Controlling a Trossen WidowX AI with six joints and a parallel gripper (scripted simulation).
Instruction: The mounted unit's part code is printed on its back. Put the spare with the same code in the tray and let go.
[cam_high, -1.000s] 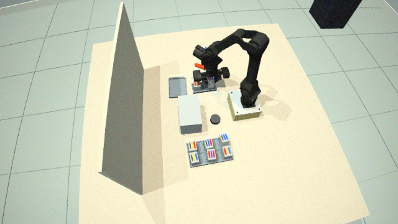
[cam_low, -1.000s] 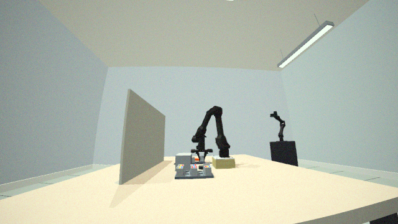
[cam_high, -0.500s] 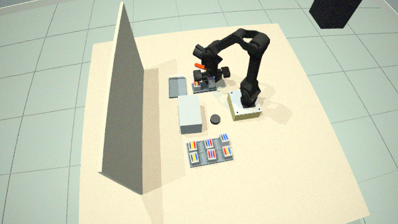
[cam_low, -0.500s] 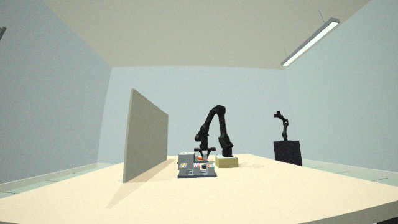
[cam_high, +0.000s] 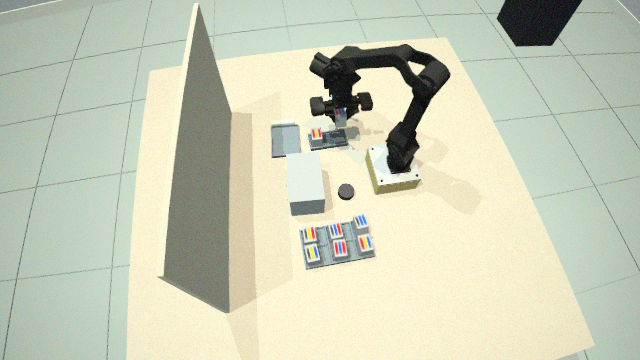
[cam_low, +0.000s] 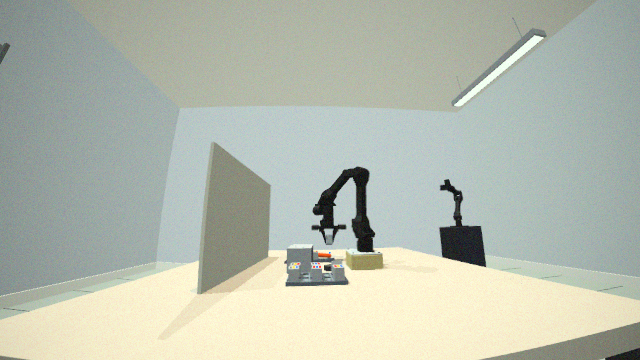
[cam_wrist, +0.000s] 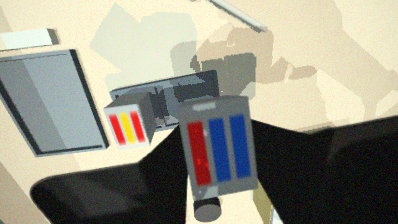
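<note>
Right now my gripper tip is 180 mm short of the grey tray, 10 mm to the left of it and 90 mm above it. Round my gripper tip: grey spare: 30 mm above; black puck: 10 mm ahead, 210 mm to the left, 80 mm below; grey rack: 40 mm ahead, 10 mm to the left, 80 mm below.
</note>
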